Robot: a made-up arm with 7 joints.
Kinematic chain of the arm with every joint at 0, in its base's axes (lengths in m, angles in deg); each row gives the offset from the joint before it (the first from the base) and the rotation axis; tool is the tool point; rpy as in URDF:
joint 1: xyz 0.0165 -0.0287 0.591 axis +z
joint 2: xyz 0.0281 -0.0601 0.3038 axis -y
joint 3: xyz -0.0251 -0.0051 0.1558 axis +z
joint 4: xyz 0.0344 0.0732 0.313 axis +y
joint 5: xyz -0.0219 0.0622 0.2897 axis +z
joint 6: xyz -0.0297 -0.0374 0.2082 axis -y
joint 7: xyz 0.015 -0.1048 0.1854 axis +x
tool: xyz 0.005 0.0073 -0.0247 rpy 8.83 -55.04 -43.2
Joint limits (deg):
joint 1: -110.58..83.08
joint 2: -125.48..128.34
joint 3: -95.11..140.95
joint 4: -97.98..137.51
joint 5: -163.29..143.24
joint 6: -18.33..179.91
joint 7: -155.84..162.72
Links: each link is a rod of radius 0.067 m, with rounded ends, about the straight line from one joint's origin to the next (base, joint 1, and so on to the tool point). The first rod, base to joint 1, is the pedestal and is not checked.
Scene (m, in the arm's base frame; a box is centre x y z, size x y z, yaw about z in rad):
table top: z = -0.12
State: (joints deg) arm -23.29 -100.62 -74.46 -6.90 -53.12 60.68 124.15
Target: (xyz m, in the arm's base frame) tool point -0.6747 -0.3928 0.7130
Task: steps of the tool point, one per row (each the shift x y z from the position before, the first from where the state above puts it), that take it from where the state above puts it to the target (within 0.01 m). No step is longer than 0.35 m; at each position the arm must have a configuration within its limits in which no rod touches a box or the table.
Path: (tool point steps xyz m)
1: -0.0531 -0.2816 -0.0614
2: -0.1464 -0.2575 -0.0483
3: -0.2258 -0.2018 -0.0294
4: -0.2803 -0.1209 -0.0069
5: -0.3012 -0.0254 0.0172
6: -0.2861 0.0716 0.0399
7: -0.2360 0.1565 0.0592
8: -0.1583 0.2179 0.0723
9: -0.0640 0.2470 0.0783

